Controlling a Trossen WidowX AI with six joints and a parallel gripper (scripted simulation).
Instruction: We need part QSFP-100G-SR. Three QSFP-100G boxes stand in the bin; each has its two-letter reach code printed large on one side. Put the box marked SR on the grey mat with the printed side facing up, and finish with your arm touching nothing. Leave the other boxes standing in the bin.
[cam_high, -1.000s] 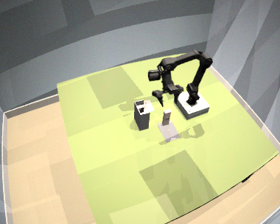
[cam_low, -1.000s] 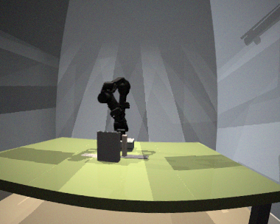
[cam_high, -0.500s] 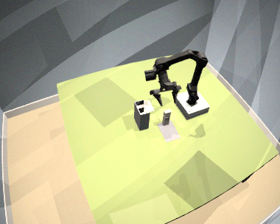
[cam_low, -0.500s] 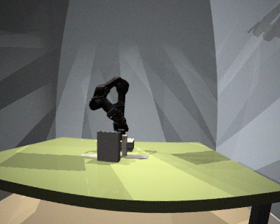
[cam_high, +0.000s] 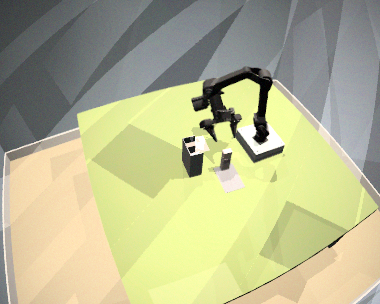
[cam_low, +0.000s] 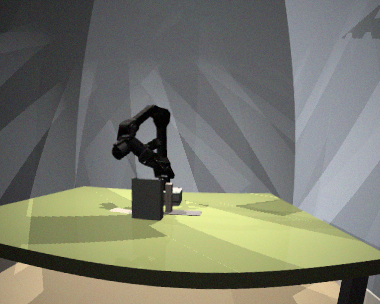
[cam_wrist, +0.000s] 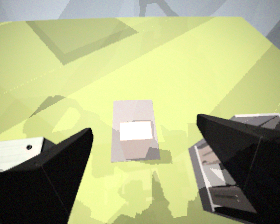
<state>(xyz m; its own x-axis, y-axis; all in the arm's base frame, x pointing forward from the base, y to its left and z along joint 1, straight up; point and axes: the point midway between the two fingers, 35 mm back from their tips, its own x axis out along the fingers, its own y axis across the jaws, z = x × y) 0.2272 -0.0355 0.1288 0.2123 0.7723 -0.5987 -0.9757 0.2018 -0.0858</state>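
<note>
Now: the grey mat 1 cm ahead of my gripper tip, 8 cm to the left of it and 17 cm below it. Round my gripper tip: white card: 1 cm ahead, 17 cm to the right, 17 cm below.
</note>
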